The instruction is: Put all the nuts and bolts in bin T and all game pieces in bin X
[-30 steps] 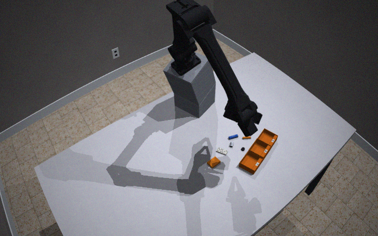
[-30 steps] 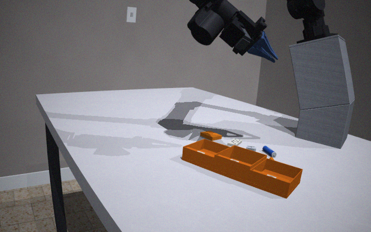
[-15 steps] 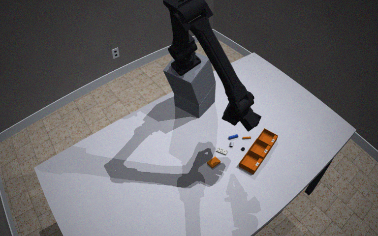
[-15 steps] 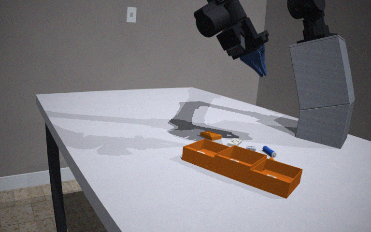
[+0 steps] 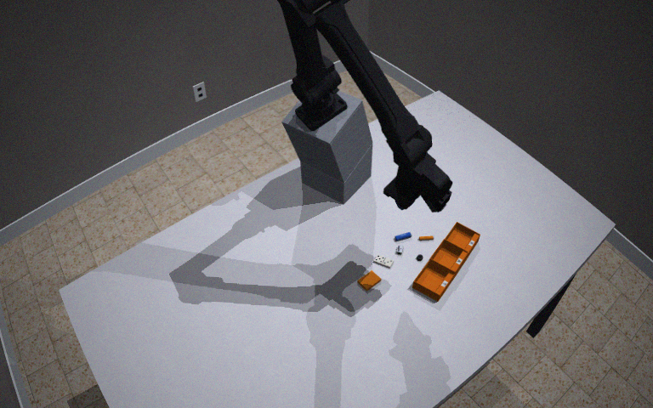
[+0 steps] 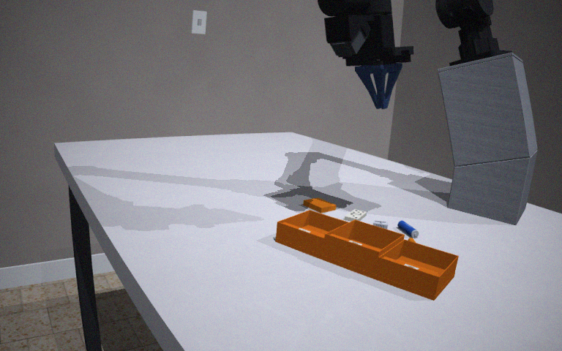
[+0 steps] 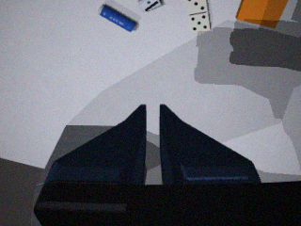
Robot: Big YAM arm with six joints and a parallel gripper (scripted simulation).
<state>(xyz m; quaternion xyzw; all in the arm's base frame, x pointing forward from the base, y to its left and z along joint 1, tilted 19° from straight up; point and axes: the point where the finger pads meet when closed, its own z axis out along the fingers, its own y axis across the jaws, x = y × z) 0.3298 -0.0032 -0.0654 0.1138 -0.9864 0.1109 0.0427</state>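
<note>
Now: hand 11 cm short of the orange three-part bin row, 11 cm to the right of it and 19 cm above it. Also, from my hand: small silver metal piece: 1 cm behind, 2 cm to the left, 20 cm below; blue battery: 4 cm behind, 6 cm to the left, 20 cm below; white domino: 1 cm behind, 3 cm to the right, 21 cm below.
</note>
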